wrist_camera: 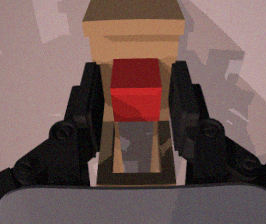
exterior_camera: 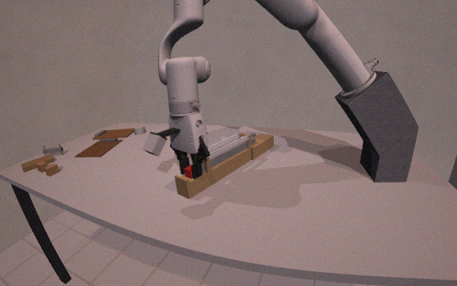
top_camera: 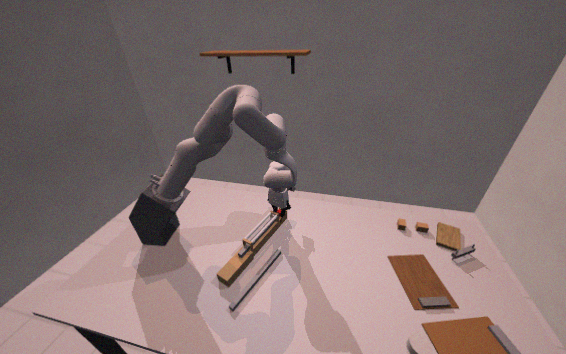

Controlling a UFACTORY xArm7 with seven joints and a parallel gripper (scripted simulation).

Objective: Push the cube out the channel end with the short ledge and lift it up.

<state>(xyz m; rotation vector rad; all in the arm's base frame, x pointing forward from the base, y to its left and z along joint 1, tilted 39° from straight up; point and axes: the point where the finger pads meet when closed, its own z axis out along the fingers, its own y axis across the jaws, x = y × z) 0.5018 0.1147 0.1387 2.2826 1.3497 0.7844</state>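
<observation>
Now: hand 1 cm above the red cube. From my hand the other things lie so: channel 8 cm behind, 13 cm to the right, 1 cm below; then grey clamp-like piece 81 cm ahead, 21 cm to the right, 4 cm below; then long grey bar 7 cm behind, 34 cm to the right, 6 cm below.
</observation>
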